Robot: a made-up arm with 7 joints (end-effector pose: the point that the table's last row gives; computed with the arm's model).
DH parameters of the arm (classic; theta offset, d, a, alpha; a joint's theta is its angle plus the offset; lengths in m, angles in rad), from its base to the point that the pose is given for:
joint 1: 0 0.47 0 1.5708
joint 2: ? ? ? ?
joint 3: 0 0.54 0.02 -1.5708
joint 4: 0 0.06 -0.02 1.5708
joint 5: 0 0.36 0 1.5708
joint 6: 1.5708 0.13 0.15 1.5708
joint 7: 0 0.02 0 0
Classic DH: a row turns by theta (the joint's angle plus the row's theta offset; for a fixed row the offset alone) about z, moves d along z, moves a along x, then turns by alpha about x.
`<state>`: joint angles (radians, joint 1 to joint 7).
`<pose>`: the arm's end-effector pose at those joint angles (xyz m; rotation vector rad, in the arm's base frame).
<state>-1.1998 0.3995 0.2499 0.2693 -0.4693 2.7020 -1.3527</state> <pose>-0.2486 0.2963 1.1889 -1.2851 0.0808 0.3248</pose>
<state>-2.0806 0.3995 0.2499 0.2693 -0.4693 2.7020 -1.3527</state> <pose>0.0703 0.3803 1.1889 -1.1327 0.6234 -0.4314</pose>
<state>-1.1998 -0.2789 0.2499 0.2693 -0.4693 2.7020 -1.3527</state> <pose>-0.0556 -0.1997 1.2596 -0.6159 0.1717 0.4633</pose>
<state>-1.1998 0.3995 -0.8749 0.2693 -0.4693 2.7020 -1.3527</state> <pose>-0.1812 0.3206 1.1897 -0.9809 0.3466 -0.7998</pose>
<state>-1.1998 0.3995 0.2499 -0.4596 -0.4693 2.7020 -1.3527</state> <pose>-0.3170 0.3665 1.0167 -1.9276 -0.2343 0.0872</pose>
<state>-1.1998 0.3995 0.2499 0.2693 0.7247 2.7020 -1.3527</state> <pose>-0.2187 0.1281 1.2145 -1.1653 -0.5498 1.4408</pose>
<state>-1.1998 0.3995 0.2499 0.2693 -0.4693 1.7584 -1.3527</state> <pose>-0.2568 0.3821 1.2961 -0.3373 0.0461 0.3561</pose>
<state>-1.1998 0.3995 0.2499 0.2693 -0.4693 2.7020 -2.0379</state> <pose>-0.2486 0.2963 1.1889 -1.2354 -0.3550 -0.2638</pose>
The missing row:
joint 2: 0 0.09 0 -1.5708
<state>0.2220 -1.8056 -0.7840 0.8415 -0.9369 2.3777 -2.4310</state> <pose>0.8125 0.0841 0.1549 -1.2903 2.0284 0.0323</pose>
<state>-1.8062 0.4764 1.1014 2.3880 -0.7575 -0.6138 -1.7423</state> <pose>0.1548 -0.1709 0.7849 -1.6974 -0.5726 1.7273</pose>
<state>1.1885 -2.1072 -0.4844 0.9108 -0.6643 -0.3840 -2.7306</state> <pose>0.5451 0.4265 -0.2326 0.7232 -1.1887 2.4528</pose>
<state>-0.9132 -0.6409 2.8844 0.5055 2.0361 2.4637 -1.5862</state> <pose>0.0902 -0.1834 1.1856 -0.8828 0.4724 -0.5450</pose>
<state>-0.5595 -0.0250 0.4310 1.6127 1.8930 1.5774 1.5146</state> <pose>0.3439 -0.1723 0.8339 0.3338 1.6043 0.1086</pose>
